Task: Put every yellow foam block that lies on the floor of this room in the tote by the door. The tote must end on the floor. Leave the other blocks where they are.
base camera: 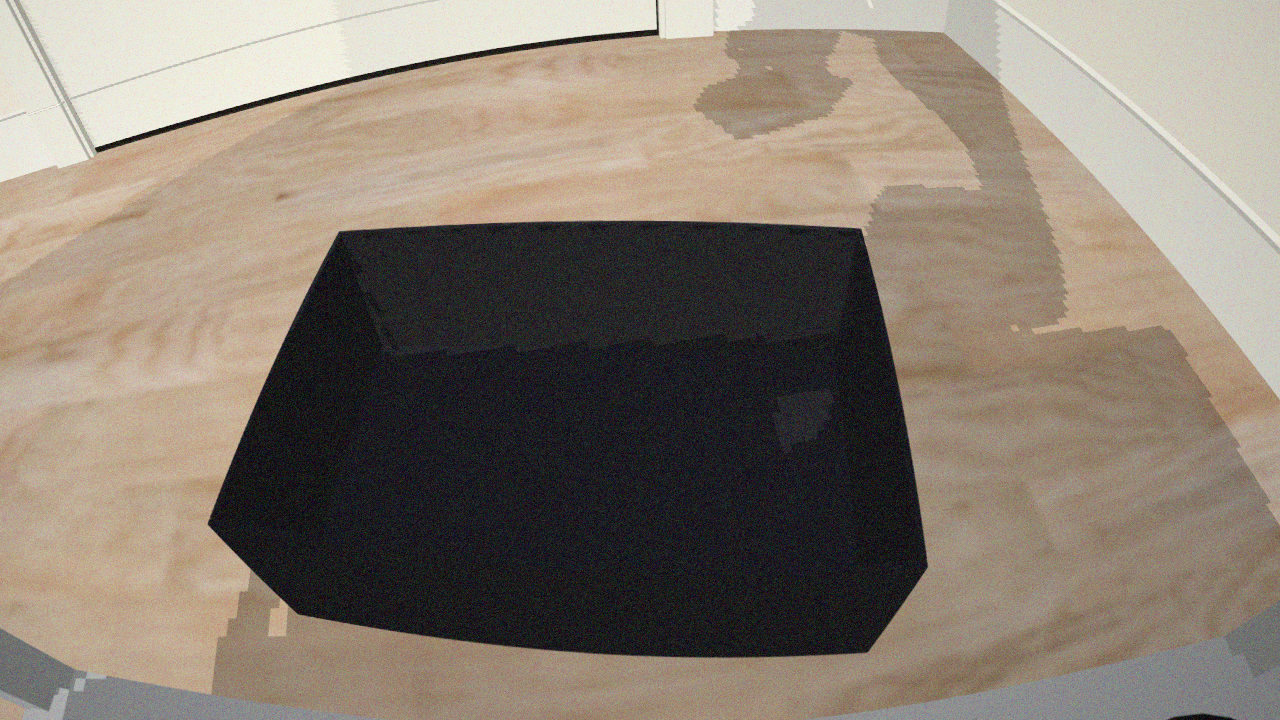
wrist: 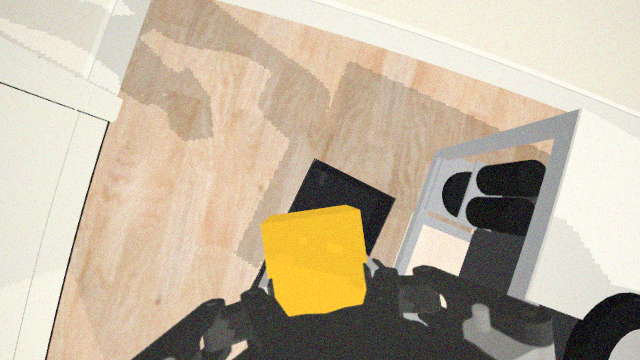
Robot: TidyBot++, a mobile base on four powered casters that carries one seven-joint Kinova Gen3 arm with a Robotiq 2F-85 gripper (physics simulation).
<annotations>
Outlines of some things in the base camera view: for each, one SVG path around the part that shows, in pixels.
A black tote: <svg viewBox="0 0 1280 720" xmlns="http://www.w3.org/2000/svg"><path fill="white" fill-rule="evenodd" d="M338 232L272 365L211 513L211 519L208 521L208 526L297 614L436 638L578 653L702 658L789 657L868 653L928 568L919 498L904 410L883 311L861 228L698 221L550 221L437 225Z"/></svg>
</annotations>
